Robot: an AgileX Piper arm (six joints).
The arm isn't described. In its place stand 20 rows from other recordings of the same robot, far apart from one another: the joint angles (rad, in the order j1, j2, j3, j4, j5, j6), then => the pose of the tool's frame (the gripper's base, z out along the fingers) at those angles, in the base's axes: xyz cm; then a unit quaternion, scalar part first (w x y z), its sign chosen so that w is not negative.
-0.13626 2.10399 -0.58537 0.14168 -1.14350 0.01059 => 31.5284, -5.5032, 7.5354, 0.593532, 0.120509, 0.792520, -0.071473
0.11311 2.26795 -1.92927 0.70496 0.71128 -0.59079 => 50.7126, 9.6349, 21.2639, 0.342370, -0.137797, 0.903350, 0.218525
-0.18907 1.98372 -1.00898 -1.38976 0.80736 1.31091 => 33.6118, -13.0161, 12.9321, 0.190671, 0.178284, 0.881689, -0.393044
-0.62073 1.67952 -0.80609 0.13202 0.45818 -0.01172 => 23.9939, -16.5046, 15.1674, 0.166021, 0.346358, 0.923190, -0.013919
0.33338 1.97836 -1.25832 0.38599 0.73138 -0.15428 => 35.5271, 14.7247, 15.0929, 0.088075, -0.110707, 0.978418, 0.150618
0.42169 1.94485 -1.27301 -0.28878 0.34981 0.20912 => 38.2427, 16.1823, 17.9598, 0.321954, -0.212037, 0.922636, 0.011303
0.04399 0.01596 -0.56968 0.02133 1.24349 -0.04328 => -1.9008, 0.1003, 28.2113, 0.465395, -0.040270, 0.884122, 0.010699
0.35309 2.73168 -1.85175 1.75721 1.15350 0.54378 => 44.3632, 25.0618, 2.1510, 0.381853, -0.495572, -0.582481, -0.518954
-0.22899 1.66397 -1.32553 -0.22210 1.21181 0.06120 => 31.0672, -9.1681, 27.1096, 0.044471, 0.110546, 0.986784, -0.109816
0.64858 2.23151 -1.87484 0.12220 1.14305 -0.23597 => 36.5163, 28.9446, 18.7443, 0.065481, -0.407010, 0.908198, 0.072336
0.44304 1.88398 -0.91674 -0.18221 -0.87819 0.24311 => 34.7405, 17.8890, 19.9599, 0.659662, -0.160468, 0.692266, 0.244672
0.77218 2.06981 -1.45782 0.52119 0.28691 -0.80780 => 32.1612, 33.1118, 18.2820, 0.360773, -0.494970, 0.775547, 0.152884
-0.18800 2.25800 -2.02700 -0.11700 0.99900 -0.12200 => 48.7711, -10.1879, 22.0356, 0.201011, 0.011722, 0.975662, -0.086837
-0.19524 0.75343 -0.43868 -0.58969 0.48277 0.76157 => 13.3075, -5.0264, 25.6832, 0.447447, 0.242641, 0.853798, -0.109297
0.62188 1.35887 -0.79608 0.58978 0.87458 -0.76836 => 16.9727, 16.9430, 23.3635, 0.122777, -0.485687, 0.833289, 0.233803
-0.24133 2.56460 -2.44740 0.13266 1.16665 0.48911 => 52.9255, -11.8867, 17.5171, 0.176156, 0.363485, 0.910632, 0.087162
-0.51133 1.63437 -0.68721 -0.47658 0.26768 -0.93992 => 23.6864, -14.5567, 14.6241, 0.086146, -0.405181, 0.881994, -0.224707
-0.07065 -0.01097 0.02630 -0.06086 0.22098 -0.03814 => 5.5478, -0.5142, 18.4969, 0.649880, -0.005830, 0.757655, -0.059844
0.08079 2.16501 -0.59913 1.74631 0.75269 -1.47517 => 24.6220, 8.1388, 2.2575, 0.041994, 0.071419, 0.923465, 0.374630
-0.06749 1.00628 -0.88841 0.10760 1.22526 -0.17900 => 16.1295, -0.1686, 31.0501, 0.161865, -0.044918, 0.985232, 0.033179
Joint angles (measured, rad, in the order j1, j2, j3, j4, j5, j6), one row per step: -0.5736, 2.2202, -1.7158, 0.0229, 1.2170, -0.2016; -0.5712, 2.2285, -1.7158, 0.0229, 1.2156, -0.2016; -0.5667, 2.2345, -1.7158, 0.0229, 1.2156, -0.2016; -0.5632, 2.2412, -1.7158, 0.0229, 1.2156, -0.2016; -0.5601, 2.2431, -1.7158, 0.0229, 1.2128, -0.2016; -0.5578, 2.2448, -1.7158, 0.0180, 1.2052, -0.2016; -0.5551, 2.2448, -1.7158, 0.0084, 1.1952, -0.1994; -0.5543, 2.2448, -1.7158, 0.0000, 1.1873, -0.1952; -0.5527, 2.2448, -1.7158, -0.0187, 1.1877, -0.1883; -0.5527, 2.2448, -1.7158, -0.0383, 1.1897, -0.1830; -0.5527, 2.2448, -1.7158, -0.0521, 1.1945, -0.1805; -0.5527, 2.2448, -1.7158, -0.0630, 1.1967, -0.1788; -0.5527, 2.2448, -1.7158, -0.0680, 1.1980, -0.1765; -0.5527, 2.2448, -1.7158, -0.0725, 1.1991, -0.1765; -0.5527, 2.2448, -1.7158, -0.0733, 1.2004, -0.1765
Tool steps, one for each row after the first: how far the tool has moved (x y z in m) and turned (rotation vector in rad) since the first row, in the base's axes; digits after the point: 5 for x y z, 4 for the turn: 0.00086, 0.00069, -0.00361, 0.0037, 0.0058, 0.0024; 0.00203, 0.00226, -0.00622, 0.0070, 0.0109, 0.0069; 0.00296, 0.00347, -0.00913, 0.0105, 0.0165, 0.0104; 0.00392, 0.00446, -0.00998, 0.0100, 0.0158, 0.0134; 0.00483, 0.00457, -0.01078, 0.0030, 0.0132, 0.0176; 0.00578, 0.00440, -0.01085, -0.0099, 0.0096, 0.0220; 0.00620, 0.00371, -0.01090, -0.0207, 0.0072, 0.0221; 0.00571, 0.00298, -0.01088, -0.0352, 0.0167, 0.0249; 0.00471, 0.00166, -0.01083, -0.0495, 0.0279, 0.0280; 0.00374, 0.00087, -0.01076, -0.0577, 0.0386, 0.0314; 0.00310, 0.00018, -0.01069, -0.0651, 0.0457, 0.0343; 0.00279, -0.00013, -0.01066, -0.0684, 0.0492, 0.0341; 0.00251, -0.00041, -0.01063, -0.0713, 0.0523, 0.0360; 0.00238, -0.00041, -0.01062, -0.0713, 0.0538, 0.0363
